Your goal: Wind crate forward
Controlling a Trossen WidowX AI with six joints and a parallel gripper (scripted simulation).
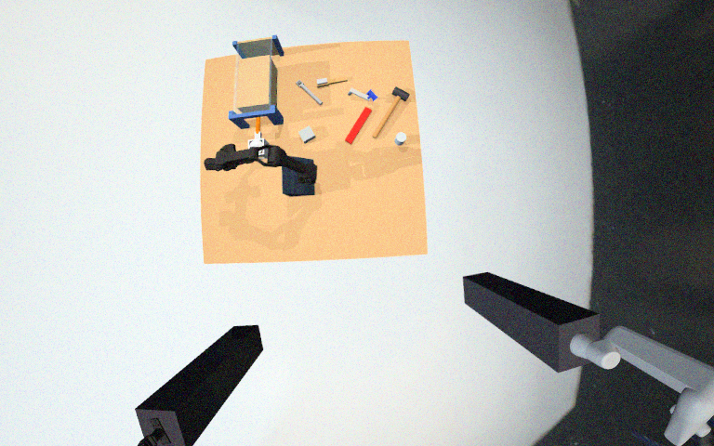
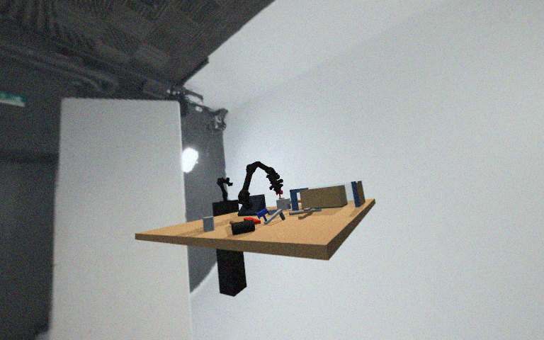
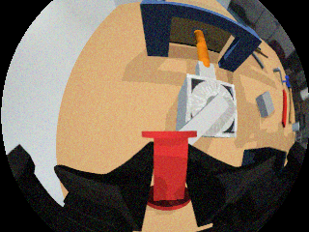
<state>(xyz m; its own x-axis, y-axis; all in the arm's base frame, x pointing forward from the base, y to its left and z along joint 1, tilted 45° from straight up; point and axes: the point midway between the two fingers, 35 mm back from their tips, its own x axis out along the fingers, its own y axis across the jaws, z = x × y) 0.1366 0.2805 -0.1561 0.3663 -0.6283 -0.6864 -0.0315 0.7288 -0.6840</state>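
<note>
Now: the winch handle 3 cm to the right of my gripper tip, 3 cm below it and 1 cm ahead of it. Round my gripper tip: winch 10 cm below, 8 cm to the right, 4 cm ahead; red knob 2 cm behind; blue steel frame 21 cm ahead, 9 cm to the right, 3 cm below.
</note>
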